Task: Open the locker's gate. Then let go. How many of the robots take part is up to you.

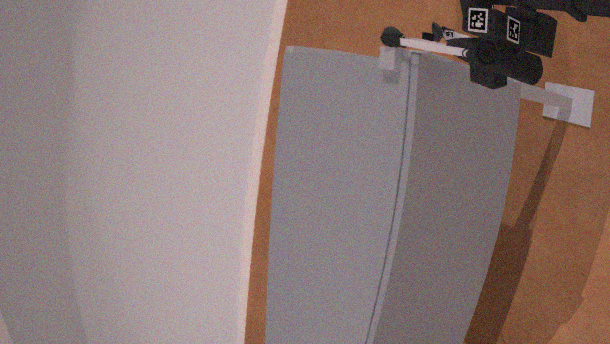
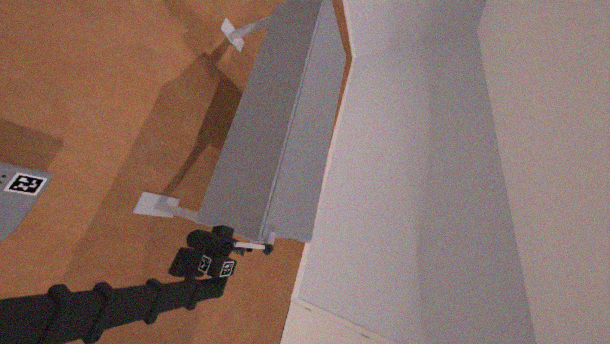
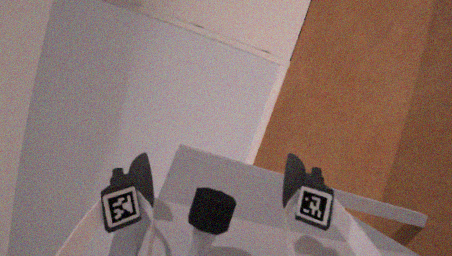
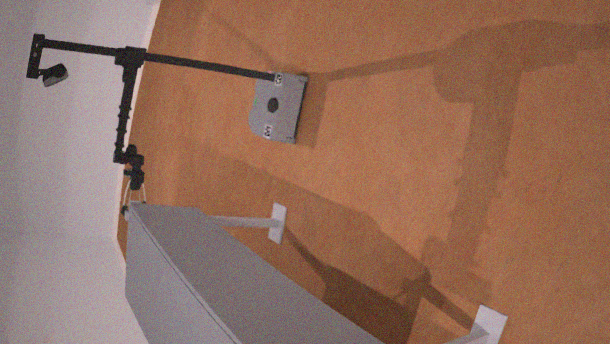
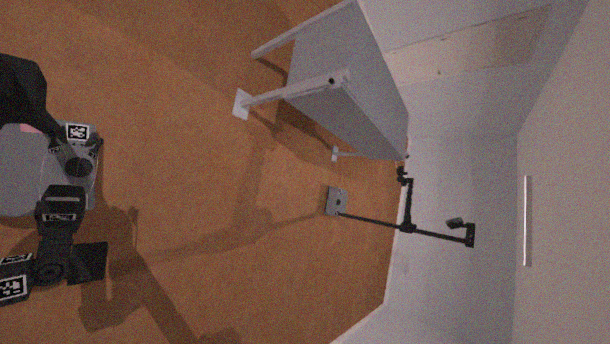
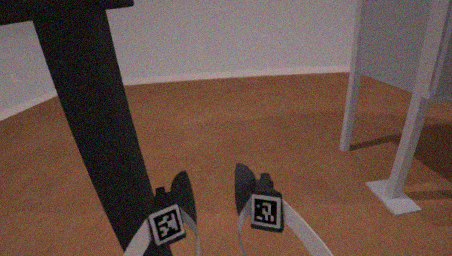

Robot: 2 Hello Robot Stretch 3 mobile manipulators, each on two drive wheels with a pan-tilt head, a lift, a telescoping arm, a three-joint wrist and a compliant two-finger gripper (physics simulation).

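The locker (image 1: pixel 460 150) (image 2: pixel 265 125) (image 4: pixel 200 250) (image 5: pixel 350 45) (image 6: pixel 390 40) is a long grey box on thin legs. A thin seam runs along its edge between two grey faces; the gate shows no clear gap. A black knob (image 3: pixel 212 210) stands on a pale stem at r1's end of the locker. My r1 gripper (image 1: pixel 415 35) (image 2: pixel 256 248) (image 3: pixel 217 175) (image 4: pixel 134 206) is open, its fingers wide on either side of the knob, not touching it. A similar black knob (image 5: pixel 331 80) shows at the other end. My r2 gripper (image 6: pixel 213 180) is open and empty, away from the locker.
The locker's white feet (image 1: pixel 580 107) (image 2: pixel 150 204) (image 4: pixel 277 222) (image 6: pixel 392 197) stick out over the floor. r1's base (image 4: pixel 285 115) (image 5: pixel 341 200) stands beyond the locker's far end. A pale wall (image 1: pixel 165 150) (image 2: pixel 390 150) runs close along the locker. r2's dark mast (image 6: pixel 90 100) stands left of its gripper.
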